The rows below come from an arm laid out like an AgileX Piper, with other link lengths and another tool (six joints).
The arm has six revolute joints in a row. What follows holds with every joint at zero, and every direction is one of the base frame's. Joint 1 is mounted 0.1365 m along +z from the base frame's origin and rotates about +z. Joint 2 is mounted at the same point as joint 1 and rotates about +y. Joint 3 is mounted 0.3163 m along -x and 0.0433 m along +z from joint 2 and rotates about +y. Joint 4 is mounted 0.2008 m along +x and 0.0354 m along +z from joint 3 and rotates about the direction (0.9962, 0, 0.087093). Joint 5 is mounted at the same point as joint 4 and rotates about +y. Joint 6 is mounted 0.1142 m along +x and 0.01 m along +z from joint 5 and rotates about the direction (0.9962, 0, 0.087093). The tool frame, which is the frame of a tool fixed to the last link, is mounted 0.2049 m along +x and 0.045 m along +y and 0.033 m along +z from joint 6; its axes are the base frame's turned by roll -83.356, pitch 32.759 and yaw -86.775 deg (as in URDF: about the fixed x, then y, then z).
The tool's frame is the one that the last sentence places.
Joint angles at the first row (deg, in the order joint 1, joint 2, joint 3, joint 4, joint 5, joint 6):
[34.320 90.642 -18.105 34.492 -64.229 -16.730]
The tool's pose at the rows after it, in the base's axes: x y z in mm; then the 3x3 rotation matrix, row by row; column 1 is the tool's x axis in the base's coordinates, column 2 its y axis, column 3 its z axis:
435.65 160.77 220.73; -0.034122 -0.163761 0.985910; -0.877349 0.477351 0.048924; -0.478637 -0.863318 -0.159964
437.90 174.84 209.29; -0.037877 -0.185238 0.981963; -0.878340 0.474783 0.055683; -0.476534 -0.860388 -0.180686
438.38 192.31 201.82; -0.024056 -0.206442 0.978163; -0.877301 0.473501 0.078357; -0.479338 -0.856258 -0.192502
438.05 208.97 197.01; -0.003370 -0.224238 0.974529; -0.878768 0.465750 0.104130; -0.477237 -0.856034 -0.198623
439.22 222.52 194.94; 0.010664 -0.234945 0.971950; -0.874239 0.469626 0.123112; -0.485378 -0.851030 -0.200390
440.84 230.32 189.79; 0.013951 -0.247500 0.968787; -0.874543 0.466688 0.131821; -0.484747 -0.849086 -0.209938
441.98 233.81 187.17; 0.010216 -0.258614 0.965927; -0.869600 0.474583 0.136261; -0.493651 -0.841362 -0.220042
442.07 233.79 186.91; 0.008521 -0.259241 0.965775; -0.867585 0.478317 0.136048; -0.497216 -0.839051 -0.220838
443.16 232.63 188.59; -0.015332 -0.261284 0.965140; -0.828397 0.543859 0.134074; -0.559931 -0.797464 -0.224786
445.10 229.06 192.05; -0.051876 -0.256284 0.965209; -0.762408 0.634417 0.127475; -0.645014 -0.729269 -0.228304
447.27 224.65 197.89; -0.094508 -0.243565 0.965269; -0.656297 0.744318 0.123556; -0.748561 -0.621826 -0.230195
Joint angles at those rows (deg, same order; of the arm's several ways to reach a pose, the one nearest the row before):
[39.077 94.480 -19.538 39.880 -64.286 -16.731]
[41.481 97.001 -21.084 41.997 -64.285 -16.730]
[43.432 99.007 -22.517 42.630 -64.171 -16.273]
[44.920 100.498 -23.836 42.628 -63.942 -16.272]
[45.952 101.758 -25.324 42.628 -63.657 -15.870]
[46.351 102.846 -26.413 42.627 -63.083 -15.870]
[46.352 103.132 -27.160 42.628 -62.107 -15.529]
[46.353 103.191 -27.158 42.629 -62.110 -15.240]
[46.354 103.361 -27.159 42.687 -62.051 -10.715]
[46.352 103.476 -27.160 43.029 -62.050 -4.299]
[46.352 103.475 -27.157 43.201 -62.051 4.469]

